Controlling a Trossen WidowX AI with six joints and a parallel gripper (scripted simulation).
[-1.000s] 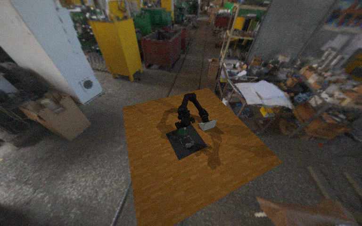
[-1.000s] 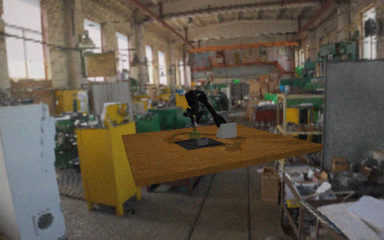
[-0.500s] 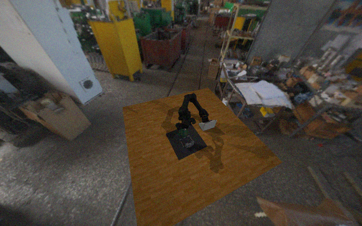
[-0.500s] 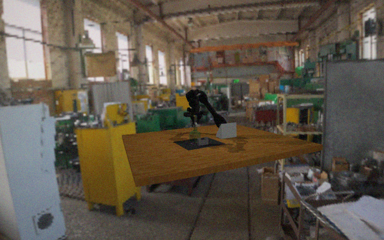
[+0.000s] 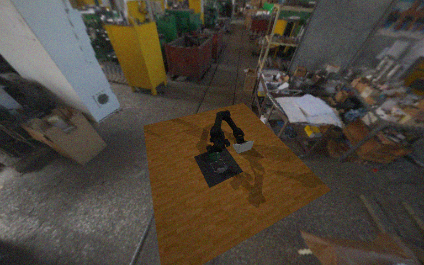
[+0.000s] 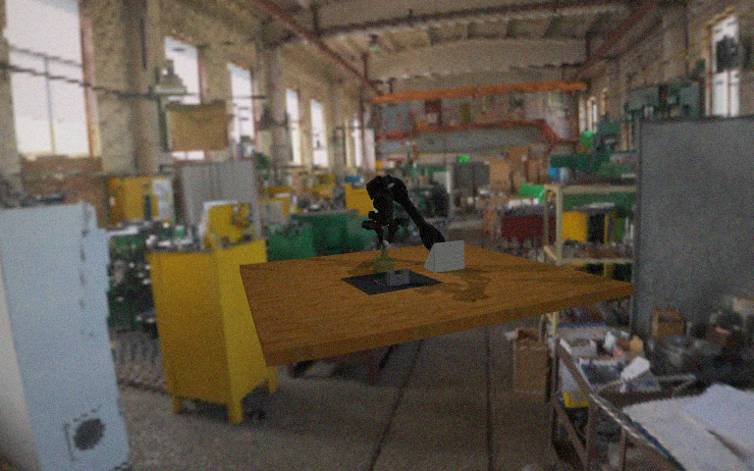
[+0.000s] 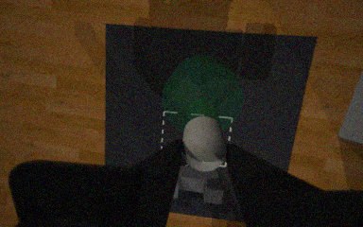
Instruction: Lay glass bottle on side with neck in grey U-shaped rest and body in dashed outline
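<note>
The green glass bottle is 20 mm to the right of my gripper tip and 50 mm below it. Round my gripper tip: dark mat (10 mm behind, 30 mm to the left, 150 mm below).
</note>
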